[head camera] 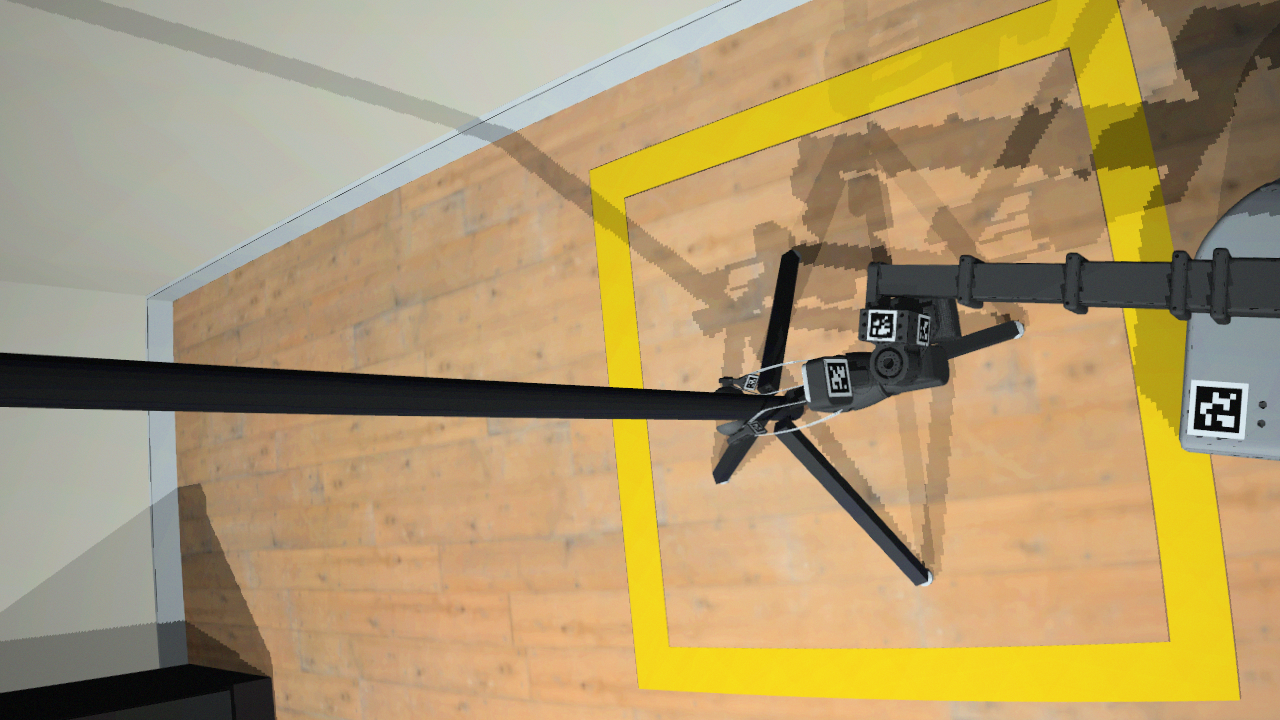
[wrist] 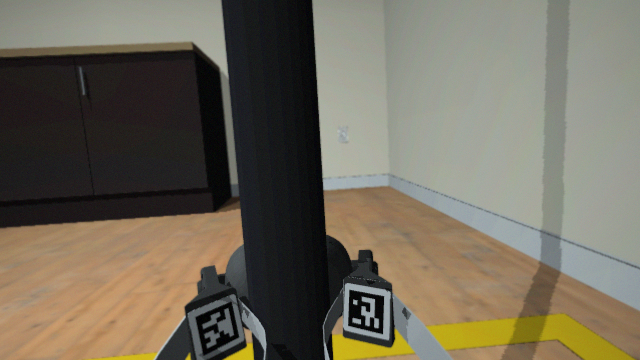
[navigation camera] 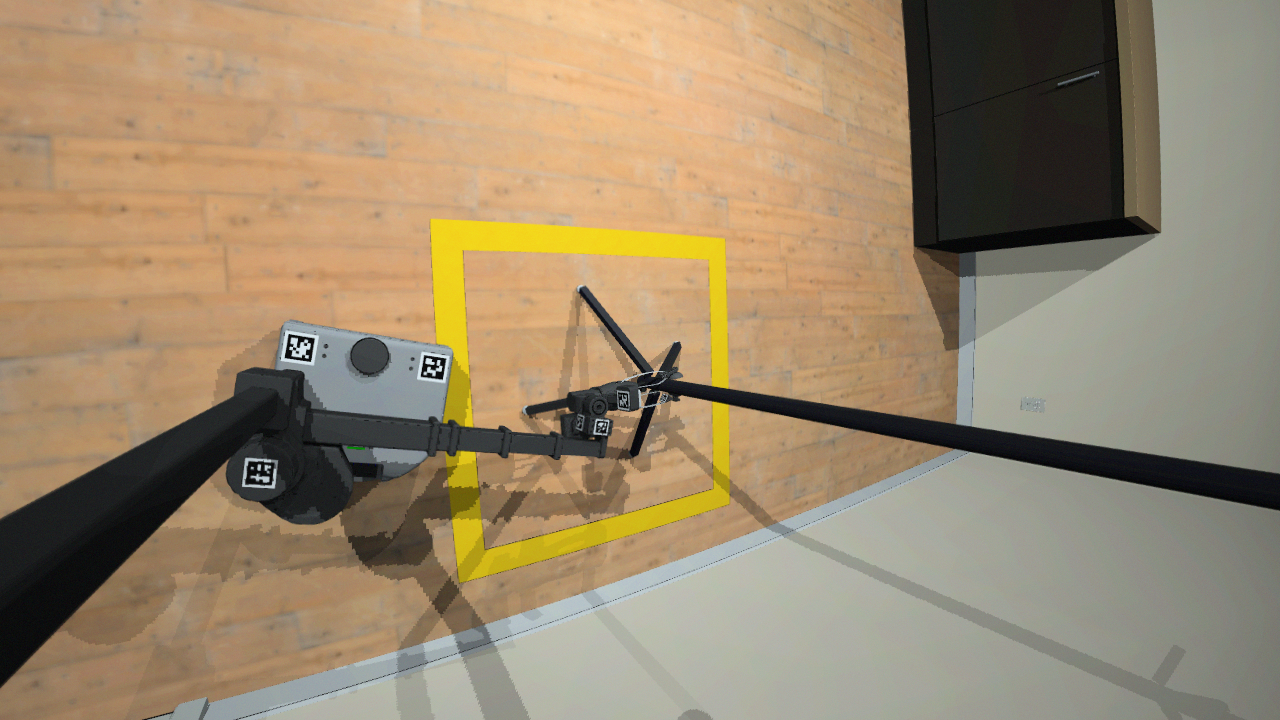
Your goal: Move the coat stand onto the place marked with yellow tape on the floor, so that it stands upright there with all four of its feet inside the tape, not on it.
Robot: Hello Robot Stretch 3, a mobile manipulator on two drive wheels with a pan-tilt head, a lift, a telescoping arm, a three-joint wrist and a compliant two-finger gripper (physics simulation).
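Where they show: robot's base, link origin: (navigation camera: 369,354).
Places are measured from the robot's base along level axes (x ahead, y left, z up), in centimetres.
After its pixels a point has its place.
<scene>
The black coat stand (head camera: 358,394) @[y -62.3, x 4.0, z 87.8 cm] (navigation camera: 895,432) @[y -62.6, x 3.2, z 89.8 cm] (wrist: 280,150) @[y -62.4, x 3.5, z 37.7 cm] has a tall pole and four splayed legs. It looks upright or nearly so; the pole leans slightly in the wrist view. In the head and navigation views all four feet show within the yellow tape square (head camera: 895,671) @[y -54.0, x 41.6, z 0.0 cm] (navigation camera: 581,240) @[y -48.7, x 40.8, z 0.1 cm] (wrist: 480,332) @[y -114.3, x -17.8, z 0.1 cm], apart from the tape. The feet look at or very near the floor; exact contact is hard to tell. My gripper (head camera: 729,407) @[y -68.3, x 5.1, z 31.4 cm] (navigation camera: 671,386) @[y -68.3, x 5.1, z 31.4 cm] (wrist: 290,265) @[y -68.3, x 5.1, z 31.4 cm] is shut on the pole low down, one finger on each side. The pole's top is out of view.
My grey base (head camera: 1253,358) @[y -9.7, x -5.9, z 16.0 cm] (navigation camera: 402,394) @[y -7.6, x -6.8, z 16.0 cm] stands at the tape's near side, with the arm (head camera: 1118,284) @[y -19.8, x -10.3, z 42.2 cm] (navigation camera: 528,441) @[y -28.0, x -9.8, z 42.0 cm] reaching over the square. A dark cabinet (head camera: 214,698) @[y -219.1, x 92.4, z 19.7 cm] (navigation camera: 1020,161) @[y -213.0, x 119.5, z 51.5 cm] (wrist: 140,130) @[y -212.3, x 121.9, z 47.9 cm] stands beyond. Walls with pale skirting (head camera: 165,358) @[y -298.9, x 9.9, z 2.8 cm] (navigation camera: 966,340) @[y -288.3, x 55.0, z 4.4 cm] (wrist: 357,181) @[y -298.0, x 14.0, z 4.9 cm] meet at a corner.
</scene>
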